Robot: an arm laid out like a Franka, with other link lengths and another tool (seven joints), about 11 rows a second.
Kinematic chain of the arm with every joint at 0, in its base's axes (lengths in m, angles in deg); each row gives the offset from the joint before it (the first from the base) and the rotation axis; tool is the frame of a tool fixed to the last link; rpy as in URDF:
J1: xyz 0 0 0.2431 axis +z
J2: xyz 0 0 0 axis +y
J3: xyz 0 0 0.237 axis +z
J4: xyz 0.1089 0 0 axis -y
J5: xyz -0.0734 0 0.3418 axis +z
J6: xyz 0 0 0 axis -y
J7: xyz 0.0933 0 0 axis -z
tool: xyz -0.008 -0.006 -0.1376 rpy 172.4 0 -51.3
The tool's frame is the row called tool.
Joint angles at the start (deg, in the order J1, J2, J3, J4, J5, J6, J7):
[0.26, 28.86, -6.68, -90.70, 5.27, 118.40, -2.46]
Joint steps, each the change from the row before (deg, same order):
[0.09, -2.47, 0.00, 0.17, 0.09, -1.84, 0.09]
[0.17, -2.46, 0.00, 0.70, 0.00, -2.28, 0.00]
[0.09, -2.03, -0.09, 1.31, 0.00, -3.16, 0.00]
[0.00, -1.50, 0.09, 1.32, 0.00, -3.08, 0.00]
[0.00, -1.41, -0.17, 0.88, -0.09, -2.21, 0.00]
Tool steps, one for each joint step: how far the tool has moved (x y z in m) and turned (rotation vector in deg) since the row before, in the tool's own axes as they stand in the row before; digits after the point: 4 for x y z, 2 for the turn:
[-0.0025, 0.0026, -0.0252, 0.87, 0.17, -0.02]
[-0.0033, 0.0022, -0.0283, 0.89, 0.30, -0.28]
[-0.0029, 0.0038, -0.0268, 0.32, -0.10, -0.21]
[-0.0040, 0.0035, -0.0211, -0.03, -0.37, -0.32]
[-0.0016, 0.0052, -0.0181, 0.11, 0.00, -0.01]

